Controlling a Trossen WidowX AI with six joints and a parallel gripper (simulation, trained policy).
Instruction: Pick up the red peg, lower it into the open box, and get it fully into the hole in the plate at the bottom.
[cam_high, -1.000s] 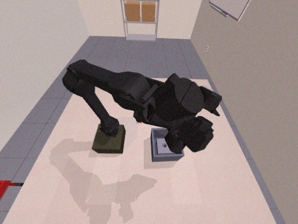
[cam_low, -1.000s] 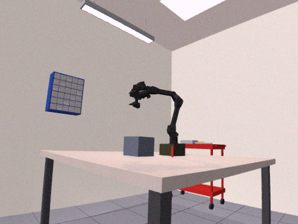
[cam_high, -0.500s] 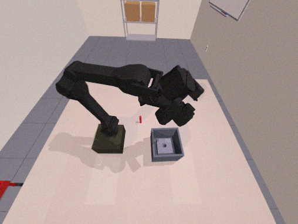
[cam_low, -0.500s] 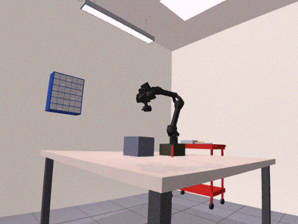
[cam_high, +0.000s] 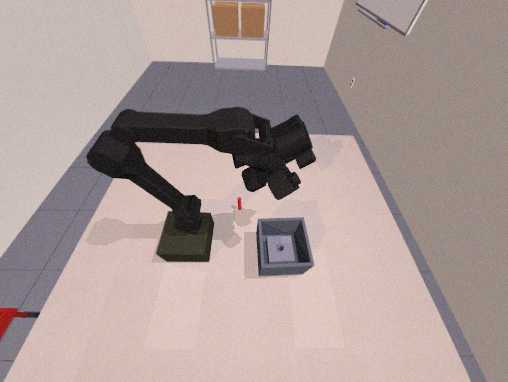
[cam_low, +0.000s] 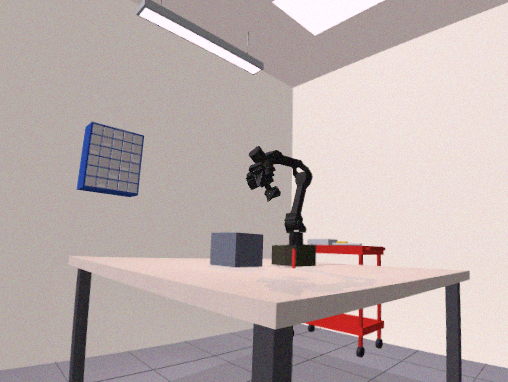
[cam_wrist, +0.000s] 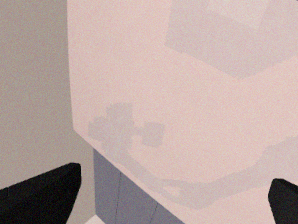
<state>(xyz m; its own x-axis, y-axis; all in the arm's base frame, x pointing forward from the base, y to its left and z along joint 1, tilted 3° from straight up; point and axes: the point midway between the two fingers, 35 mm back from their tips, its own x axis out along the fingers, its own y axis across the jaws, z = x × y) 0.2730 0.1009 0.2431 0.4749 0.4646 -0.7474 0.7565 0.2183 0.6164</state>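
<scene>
The red peg is 150 mm behind my gripper tip, 30 mm to the left of it and 260 mm below it. The rest, counted from my gripper tip: plate 30 mm ahead, 140 mm to the right, 250 mm below.
</scene>
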